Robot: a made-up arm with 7 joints. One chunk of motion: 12 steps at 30 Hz.
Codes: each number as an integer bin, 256 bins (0 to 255) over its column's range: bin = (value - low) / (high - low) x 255, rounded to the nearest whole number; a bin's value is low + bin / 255 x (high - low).
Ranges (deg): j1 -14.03..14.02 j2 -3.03..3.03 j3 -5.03..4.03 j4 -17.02..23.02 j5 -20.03..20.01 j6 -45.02..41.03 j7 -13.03..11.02
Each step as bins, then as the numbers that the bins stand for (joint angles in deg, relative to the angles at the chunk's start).
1 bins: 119 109 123 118 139 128 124
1 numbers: -0.94 -0.44 -0.66 1.51 1.80 -1.83 -1.34
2 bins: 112 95 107 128 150 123 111
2 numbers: -1.71 -0.77 -1.23 3.08 3.52 -3.51 -2.56
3 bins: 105 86 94 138 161 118 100
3 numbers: -2.48 -0.99 -1.69 4.65 5.25 -5.20 -3.60
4 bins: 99 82 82 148 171 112 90
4 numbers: -3.14 -1.08 -2.12 6.22 6.82 -7.23 -4.54
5 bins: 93 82 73 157 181 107 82
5 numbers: -3.80 -1.08 -2.44 7.63 8.39 -8.91 -5.30
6 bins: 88 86 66 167 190 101 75
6 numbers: -4.35 -0.99 -2.69 9.20 9.80 -10.94 -5.96
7 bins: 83 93 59 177 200 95 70
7 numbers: -4.90 -0.82 -2.93 10.77 11.37 -12.96 -6.43
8 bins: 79 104 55 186 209 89 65
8 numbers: -5.34 -0.56 -3.08 12.19 12.79 -14.99 -6.90
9 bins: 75 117 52 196 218 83 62
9 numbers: -5.78 -0.25 -3.18 13.76 14.20 -17.01 -7.18
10 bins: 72 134 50 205 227 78 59
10 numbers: -6.11 0.15 -3.25 15.17 15.61 -18.70 -7.47
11 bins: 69 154 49 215 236 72 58
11 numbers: -6.44 0.63 -3.29 16.74 17.03 -20.72 -7.56
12 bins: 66 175 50 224 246 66 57
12 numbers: -6.77 1.13 -3.25 18.15 18.60 -22.75 -7.65
